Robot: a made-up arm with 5 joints. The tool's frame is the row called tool. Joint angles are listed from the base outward. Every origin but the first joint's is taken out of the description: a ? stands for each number. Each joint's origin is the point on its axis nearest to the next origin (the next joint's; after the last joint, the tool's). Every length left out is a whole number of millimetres.
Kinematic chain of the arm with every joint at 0, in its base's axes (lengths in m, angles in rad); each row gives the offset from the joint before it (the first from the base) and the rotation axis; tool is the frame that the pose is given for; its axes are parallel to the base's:
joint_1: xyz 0 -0.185 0.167 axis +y
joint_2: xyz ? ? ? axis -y
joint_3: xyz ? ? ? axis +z
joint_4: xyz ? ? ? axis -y
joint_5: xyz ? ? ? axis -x
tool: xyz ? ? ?
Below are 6 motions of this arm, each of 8 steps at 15 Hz.
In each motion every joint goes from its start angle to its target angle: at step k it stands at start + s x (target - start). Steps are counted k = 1, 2, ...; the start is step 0. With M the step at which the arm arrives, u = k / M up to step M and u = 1 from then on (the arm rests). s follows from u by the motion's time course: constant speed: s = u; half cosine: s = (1 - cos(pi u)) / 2; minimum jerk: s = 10 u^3 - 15 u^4 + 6 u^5.
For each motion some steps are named. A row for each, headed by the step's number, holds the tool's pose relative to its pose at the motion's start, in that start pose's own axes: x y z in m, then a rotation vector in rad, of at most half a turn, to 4 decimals.
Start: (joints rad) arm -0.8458 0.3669 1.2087 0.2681 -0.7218
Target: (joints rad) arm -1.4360 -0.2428 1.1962 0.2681 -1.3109
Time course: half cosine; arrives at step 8
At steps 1, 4, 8:
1: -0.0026 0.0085 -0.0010 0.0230 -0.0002 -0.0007
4: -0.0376 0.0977 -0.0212 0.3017 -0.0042 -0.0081
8: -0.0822 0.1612 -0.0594 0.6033 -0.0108 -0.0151

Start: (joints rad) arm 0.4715 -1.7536 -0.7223 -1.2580 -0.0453
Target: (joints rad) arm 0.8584 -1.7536 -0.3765 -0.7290 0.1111
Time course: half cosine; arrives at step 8
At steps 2, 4, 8:
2: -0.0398 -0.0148 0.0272 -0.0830 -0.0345 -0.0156
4: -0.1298 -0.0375 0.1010 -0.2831 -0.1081 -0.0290
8: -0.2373 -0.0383 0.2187 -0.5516 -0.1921 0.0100

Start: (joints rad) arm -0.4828 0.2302 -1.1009 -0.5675 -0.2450
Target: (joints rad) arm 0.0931 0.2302 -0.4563 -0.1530 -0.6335
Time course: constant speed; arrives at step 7
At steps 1, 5, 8:
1: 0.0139 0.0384 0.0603 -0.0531 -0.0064 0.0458
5: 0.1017 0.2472 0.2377 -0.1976 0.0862 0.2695
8: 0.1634 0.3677 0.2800 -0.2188 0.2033 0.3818

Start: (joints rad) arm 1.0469 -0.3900 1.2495 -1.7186 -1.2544
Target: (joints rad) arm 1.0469 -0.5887 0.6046 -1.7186 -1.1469
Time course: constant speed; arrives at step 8
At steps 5, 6, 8:
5: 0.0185 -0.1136 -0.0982 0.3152 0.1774 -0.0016
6: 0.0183 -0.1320 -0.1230 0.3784 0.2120 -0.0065
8: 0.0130 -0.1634 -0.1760 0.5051 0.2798 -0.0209

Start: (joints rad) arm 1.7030 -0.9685 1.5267 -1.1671 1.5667
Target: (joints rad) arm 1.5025 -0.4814 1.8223 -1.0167 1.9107
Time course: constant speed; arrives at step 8
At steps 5, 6, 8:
5: -0.0456 -0.1600 -0.0519 -0.5642 0.3161 -0.0397
6: -0.0575 -0.1941 -0.0499 -0.6782 0.3768 -0.0296
8: -0.0795 -0.2618 -0.0334 -0.9052 0.4941 0.0091

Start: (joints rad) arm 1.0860 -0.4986 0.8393 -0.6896 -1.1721
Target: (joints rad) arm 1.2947 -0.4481 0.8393 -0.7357 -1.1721
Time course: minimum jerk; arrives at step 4
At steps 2, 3, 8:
2: 0.0037 0.0149 0.0291 0.0450 0.0645 -0.0552
3: 0.0086 0.0252 0.0525 0.0801 0.1163 -0.0986
8: 0.0101 0.0277 0.0586 0.0891 0.1299 -0.1099

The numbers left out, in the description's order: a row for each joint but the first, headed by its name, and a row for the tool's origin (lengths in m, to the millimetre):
joint_2: -0.072 0 0.354
joint_3: -0.23 0 -0.013
joint_4: -0.091 -0.44 0
joint_5: 0.098 0 0
tool: 0 0.111 -0.071

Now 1 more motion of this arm.
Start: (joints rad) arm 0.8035 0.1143 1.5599 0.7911 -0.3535
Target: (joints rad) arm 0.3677 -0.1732 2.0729 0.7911 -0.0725
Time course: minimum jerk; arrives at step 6
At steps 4, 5, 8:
4: 0.0693 0.0906 -0.1753 -0.0130 0.1098 0.3502
5: 0.0783 0.1145 -0.2193 -0.0140 0.1294 0.4281
8: 0.0798 0.1196 -0.2285 -0.0141 0.1332 0.4440

